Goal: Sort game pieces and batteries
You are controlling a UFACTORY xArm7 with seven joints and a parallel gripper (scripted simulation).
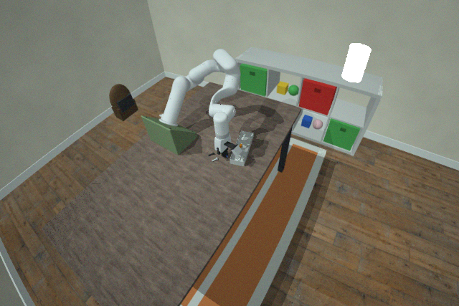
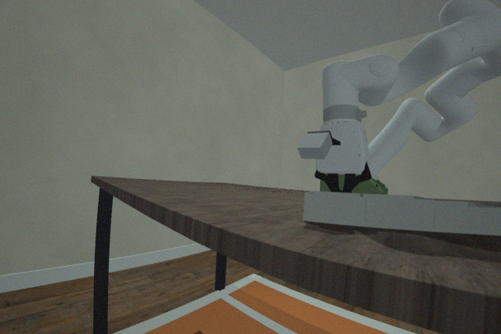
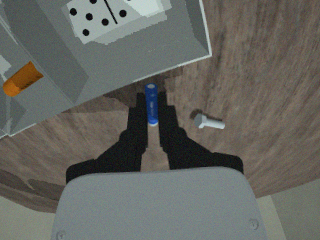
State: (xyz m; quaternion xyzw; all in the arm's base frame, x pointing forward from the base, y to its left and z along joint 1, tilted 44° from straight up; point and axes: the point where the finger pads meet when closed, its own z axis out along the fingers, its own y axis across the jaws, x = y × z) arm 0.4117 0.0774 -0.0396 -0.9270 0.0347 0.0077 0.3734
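My hand is 2 cm above the blue battery. The rest, counted from my hand: silver piece (3 cm behind, 5 cm to the right, 2 cm below); then white domino (8 cm ahead, 2 cm to the left, 1 cm below); then black bolt (7 cm behind, 3 cm to the right, 2 cm below).
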